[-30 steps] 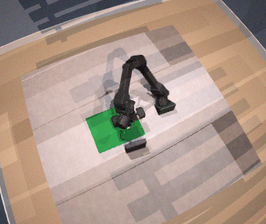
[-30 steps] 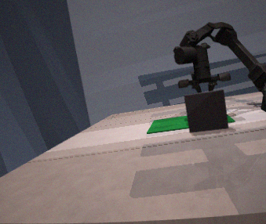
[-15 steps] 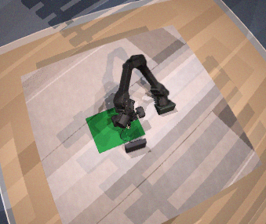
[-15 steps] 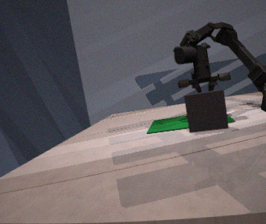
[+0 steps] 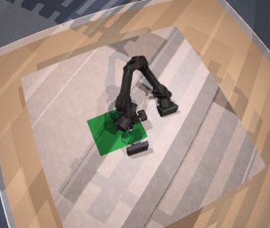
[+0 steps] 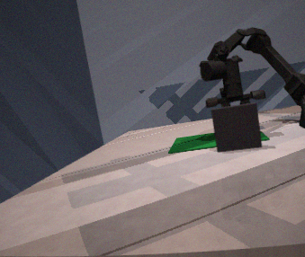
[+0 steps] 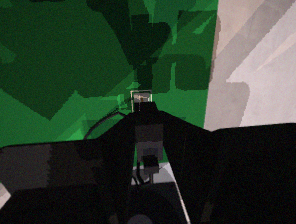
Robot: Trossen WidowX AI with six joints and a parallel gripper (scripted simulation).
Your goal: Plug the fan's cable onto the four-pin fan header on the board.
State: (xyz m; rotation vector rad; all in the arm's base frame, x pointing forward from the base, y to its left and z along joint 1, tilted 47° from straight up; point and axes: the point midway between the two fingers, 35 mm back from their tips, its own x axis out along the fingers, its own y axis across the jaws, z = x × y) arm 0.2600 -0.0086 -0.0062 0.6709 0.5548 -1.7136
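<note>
My gripper tip is 1 cm to the right of the dark plug and 1 cm below it. From my gripper tip the other things lie so: black fan (4 cm ahead, 14 cm to the left, 2 cm above); then green board (8 cm ahead, 3 cm to the right, 6 cm below); then four-pin header (1 cm to the left, 4 cm below).
</note>
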